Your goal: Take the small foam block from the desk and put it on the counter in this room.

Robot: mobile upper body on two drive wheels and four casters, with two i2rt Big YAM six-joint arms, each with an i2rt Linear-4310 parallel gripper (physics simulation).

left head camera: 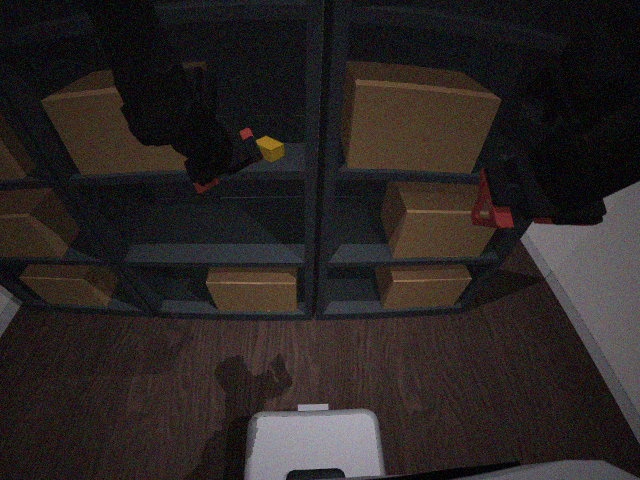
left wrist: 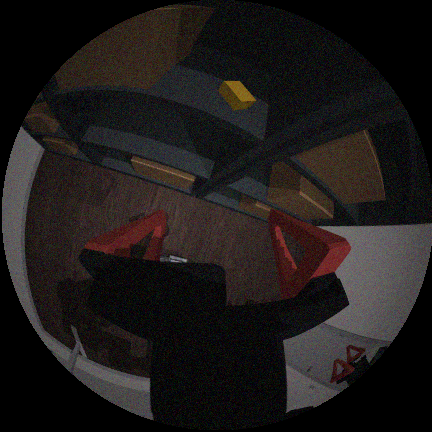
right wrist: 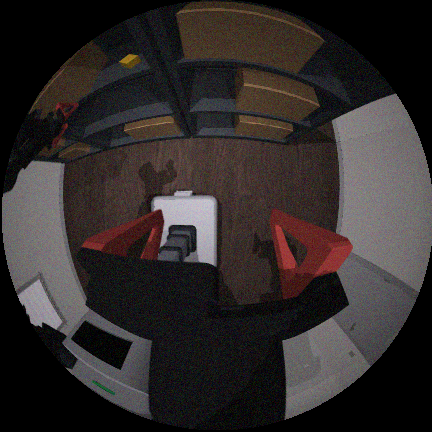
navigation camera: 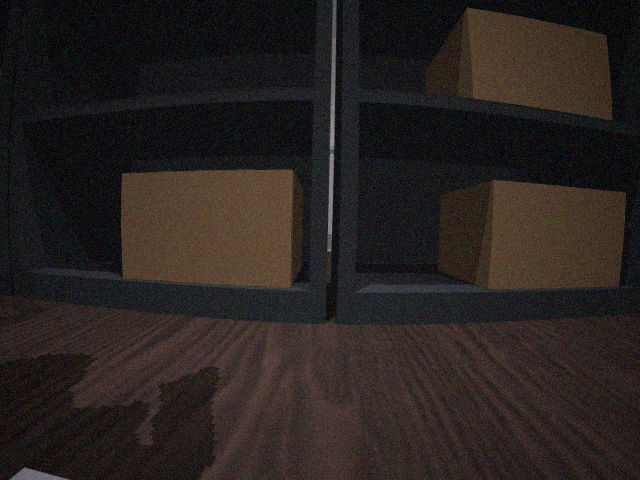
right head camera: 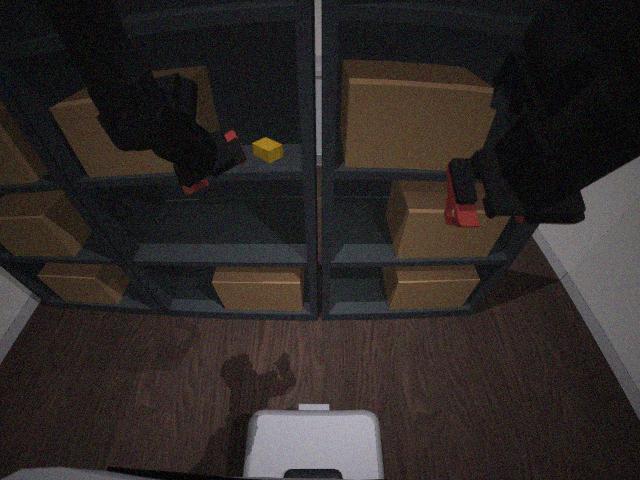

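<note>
A small yellow block lies on a shelf board of a dark blue-grey shelf unit, right of a cardboard box. My left gripper is open and empty. In the head views it is just left of the block; in its wrist view the block is beyond the fingertips, not between them. My right gripper is open and empty, far to the right of the block in the head views. I cannot make out a desk or a counter.
Cardboard boxes stand on several shelves. A second shelf unit stands at the right across a narrow gap. White walls flank the shelves. My white base is on the dark wood floor.
</note>
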